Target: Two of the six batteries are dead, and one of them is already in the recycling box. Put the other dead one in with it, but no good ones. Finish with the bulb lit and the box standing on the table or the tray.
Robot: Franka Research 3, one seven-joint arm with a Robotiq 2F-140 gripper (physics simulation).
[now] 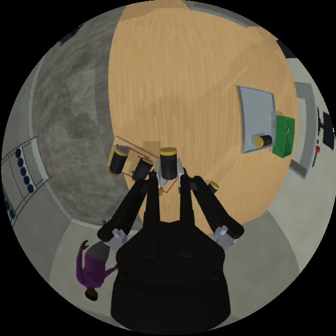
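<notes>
My gripper (168,163) is shut on a black battery with a gold end, which stands upright between the fingertips, over or beside the right part of the circuit board (131,144). Two more black batteries (118,161) (143,170) stand at the board's left and middle. Another battery (214,187) shows partly behind the right finger linkage. A battery (263,141) lies on its side on the grey tray (257,112) at the right, near the green box (284,140). A small gold spot shows inside the box. The fingers hide part of the board; I cannot make out the bulb.
The wooden table (190,90) bears the board, tray and box. Its left edge runs beside the board, with grey floor beyond. A grey bench (304,150) stands past the right edge. A person in purple (94,267) is at the lower left, and a rack stands at the far left.
</notes>
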